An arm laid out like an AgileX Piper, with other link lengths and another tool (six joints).
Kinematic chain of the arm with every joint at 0, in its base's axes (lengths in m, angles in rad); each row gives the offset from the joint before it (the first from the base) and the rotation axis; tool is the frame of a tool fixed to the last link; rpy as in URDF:
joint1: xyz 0 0 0.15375 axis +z
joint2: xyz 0 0 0 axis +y
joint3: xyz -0.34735 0 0.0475 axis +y
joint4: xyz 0.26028 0 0.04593 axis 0.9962 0 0.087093
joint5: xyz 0 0 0 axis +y
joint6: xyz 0.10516 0 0.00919 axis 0.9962 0 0.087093
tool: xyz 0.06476 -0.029 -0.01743 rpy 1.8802 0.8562 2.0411
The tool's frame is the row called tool.
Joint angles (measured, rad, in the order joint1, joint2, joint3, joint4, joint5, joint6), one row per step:
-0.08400 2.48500 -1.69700 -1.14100 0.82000 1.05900
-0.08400 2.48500 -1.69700 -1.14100 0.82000 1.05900
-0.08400 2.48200 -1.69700 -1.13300 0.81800 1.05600
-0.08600 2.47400 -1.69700 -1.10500 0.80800 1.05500
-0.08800 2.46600 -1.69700 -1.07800 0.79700 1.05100
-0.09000 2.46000 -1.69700 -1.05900 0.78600 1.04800
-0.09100 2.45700 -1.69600 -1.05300 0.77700 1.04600
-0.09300 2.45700 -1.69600 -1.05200 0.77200 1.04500
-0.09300 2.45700 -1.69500 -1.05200 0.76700 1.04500
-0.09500 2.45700 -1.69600 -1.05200 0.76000 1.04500
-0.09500 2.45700 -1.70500 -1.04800 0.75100 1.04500
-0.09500 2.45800 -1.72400 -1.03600 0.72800 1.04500
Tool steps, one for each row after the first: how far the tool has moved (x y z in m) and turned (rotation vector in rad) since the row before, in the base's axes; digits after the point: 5 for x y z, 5 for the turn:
0.00000 0.00000 0.00000 0.00000 0.00000 0.00000
-0.00004 0.00065 0.00077 0.00614 -0.00238 -0.00174
-0.00037 0.00168 0.00093 0.02586 -0.01396 -0.01230
-0.00001 0.00168 0.00113 0.02475 -0.01272 -0.00876
0.00046 0.00113 0.00087 0.01893 -0.01115 -0.00430
0.00076 0.00054 0.00037 0.00840 -0.00599 0.00280
0.00034 -0.00066 -0.00034 0.00296 -0.00215 0.00149
0.00048 0.00037 -0.00051 0.00256 -0.00172 0.00339
0.00096 -0.00060 -0.00012 0.00336 -0.00481 0.00275
0.00345 0.00074 0.00142 0.00667 -0.01417 0.00364
0.00756 0.00218 0.00212 0.01872 -0.03152 0.00842

